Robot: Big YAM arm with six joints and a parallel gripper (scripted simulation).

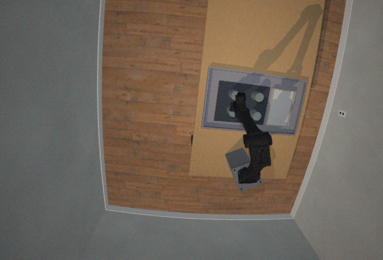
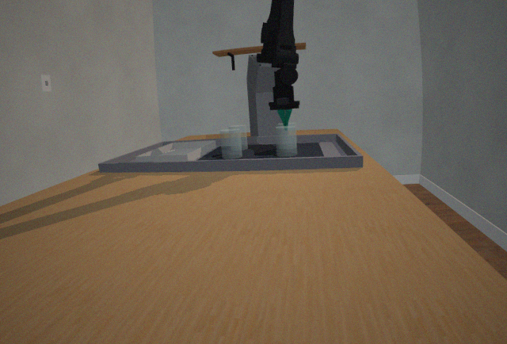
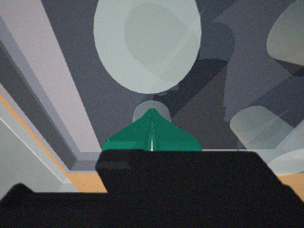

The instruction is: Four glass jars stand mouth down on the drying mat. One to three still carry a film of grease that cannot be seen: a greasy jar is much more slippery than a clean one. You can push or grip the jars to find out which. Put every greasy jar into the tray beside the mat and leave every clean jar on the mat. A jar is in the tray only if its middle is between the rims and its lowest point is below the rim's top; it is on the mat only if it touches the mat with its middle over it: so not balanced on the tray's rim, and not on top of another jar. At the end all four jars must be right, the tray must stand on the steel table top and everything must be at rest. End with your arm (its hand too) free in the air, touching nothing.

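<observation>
The dark drying mat is 1 cm behind my hand, 8 cm to the right of it and 8 cm below it. The rest, counted from my hand: pale tray: 6 cm behind, 40 cm to the right, 7 cm below; then rimmed steel table top: 1 cm behind, 19 cm to the right, 8 cm below.
</observation>
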